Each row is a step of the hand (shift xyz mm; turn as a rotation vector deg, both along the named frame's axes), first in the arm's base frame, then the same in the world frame.
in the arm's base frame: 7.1 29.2 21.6 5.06 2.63 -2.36
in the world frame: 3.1 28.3 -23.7 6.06 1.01 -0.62
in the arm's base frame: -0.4 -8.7 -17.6 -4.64 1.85 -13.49
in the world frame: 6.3 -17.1 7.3 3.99 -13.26 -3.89
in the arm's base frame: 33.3 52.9 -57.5 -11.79 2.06 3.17
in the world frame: 72.8 -21.1 -38.4 -10.41 -2.49 -6.23
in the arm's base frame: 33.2 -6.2 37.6 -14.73 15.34 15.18
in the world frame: 4.7 46.4 19.4 -15.05 9.26 -19.25
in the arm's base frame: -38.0 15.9 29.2 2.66 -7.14 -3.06
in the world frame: -40.7 10.1 -28.0 1.56 -2.92 7.51
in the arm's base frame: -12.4 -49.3 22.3 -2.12 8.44 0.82
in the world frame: -36.5 2.0 41.7 0.44 1.56 -8.59
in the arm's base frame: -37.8 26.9 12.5 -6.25 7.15 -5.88
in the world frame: -28.5 -1.5 -38.7 0.30 -6.39 -9.16
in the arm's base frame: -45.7 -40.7 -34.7 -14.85 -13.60 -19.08
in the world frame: -30.3 -60.4 19.5 -5.85 -26.34 6.42
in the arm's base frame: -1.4 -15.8 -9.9 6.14 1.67 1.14
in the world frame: -0.7 -12.6 13.8 4.78 4.28 0.79
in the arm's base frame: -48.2 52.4 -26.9 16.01 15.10 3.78
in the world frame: -8.2 -34.2 -67.5 15.29 14.24 -7.87
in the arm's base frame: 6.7 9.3 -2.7 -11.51 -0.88 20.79
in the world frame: 9.6 3.0 -6.2 -20.36 11.95 -2.83
